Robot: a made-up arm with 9 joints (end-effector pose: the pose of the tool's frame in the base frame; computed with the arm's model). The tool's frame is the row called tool.
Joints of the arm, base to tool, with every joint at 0 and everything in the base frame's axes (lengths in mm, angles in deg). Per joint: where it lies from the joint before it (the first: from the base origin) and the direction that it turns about. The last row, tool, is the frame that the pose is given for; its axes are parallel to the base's.
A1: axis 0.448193 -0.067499 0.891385 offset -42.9 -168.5 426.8
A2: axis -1 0 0 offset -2.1 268.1 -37.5
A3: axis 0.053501 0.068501 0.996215 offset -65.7 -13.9 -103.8
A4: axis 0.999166 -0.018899 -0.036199 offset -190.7 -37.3 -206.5
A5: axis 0 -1 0 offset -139.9 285.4 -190.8
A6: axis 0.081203 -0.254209 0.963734 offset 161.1 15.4 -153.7
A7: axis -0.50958 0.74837 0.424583 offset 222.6 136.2 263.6
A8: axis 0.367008 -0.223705 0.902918 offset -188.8 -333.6 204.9
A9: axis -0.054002 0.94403 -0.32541 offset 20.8 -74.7 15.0
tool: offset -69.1 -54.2 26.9
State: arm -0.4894 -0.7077 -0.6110 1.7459 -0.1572 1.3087 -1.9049 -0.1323 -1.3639
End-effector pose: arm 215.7 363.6 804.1 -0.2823 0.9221 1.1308
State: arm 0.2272 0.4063 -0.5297 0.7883 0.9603 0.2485 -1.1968 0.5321 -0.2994
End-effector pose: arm -124.0 169.3 -19.9 3.0810 -0.2538 -2.8426
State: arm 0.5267 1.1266 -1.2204 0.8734 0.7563 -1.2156 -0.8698 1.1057 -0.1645
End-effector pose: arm -75.0 150.8 -47.4 2.4071 -0.2737 -3.0969
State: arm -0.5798 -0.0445 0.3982 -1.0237 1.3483 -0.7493 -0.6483 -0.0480 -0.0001
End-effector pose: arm -523.0 -136.3 -237.2 -1.9037 -1.3832 1.8509
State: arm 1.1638 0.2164 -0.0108 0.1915 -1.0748 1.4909 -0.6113 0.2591 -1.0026
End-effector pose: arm -509.3 180.3 -294.9 2.5248 -0.6601 0.3222
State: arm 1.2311 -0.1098 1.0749 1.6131 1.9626 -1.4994 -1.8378 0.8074 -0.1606
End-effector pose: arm -195.0 -36.6 428.9 0.0462 0.2226 -1.4507
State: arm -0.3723 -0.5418 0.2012 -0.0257 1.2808 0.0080 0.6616 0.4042 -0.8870
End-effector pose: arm -648.9 153.0 386.4 -1.7322 -1.0773 1.9679
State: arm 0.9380 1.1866 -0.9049 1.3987 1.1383 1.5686 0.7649 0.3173 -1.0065
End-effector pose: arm -967.9 -214.6 91.0 -2.3419 0.4513 2.1975
